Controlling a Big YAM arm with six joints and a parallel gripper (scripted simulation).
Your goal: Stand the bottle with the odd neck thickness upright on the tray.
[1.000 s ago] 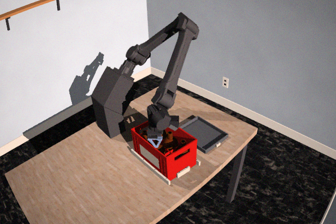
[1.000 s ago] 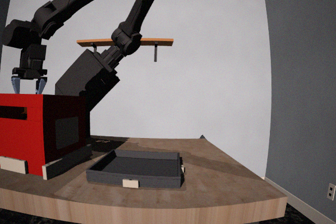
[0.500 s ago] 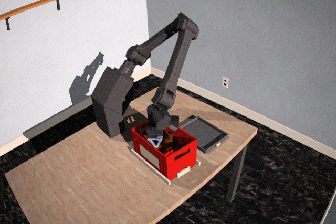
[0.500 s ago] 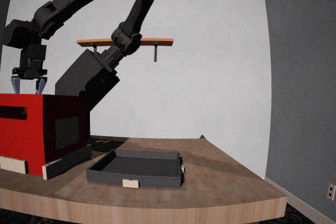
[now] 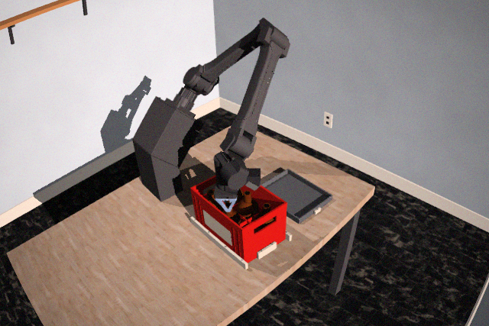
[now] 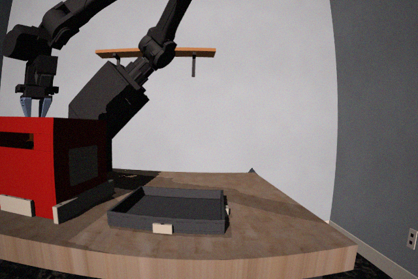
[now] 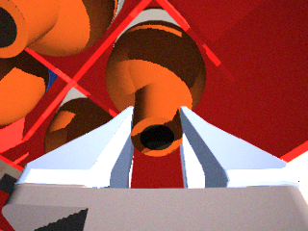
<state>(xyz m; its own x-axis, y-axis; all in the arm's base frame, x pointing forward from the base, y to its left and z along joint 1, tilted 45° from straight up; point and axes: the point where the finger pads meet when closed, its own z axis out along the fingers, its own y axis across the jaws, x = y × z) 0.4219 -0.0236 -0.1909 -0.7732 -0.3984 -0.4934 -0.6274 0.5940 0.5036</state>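
Now: hand 4 cm to the right of the red crate and 7 cm above it. The rest, counted from my hand: dark grey tray: 2 cm ahead, 32 cm to the left, 14 cm below.
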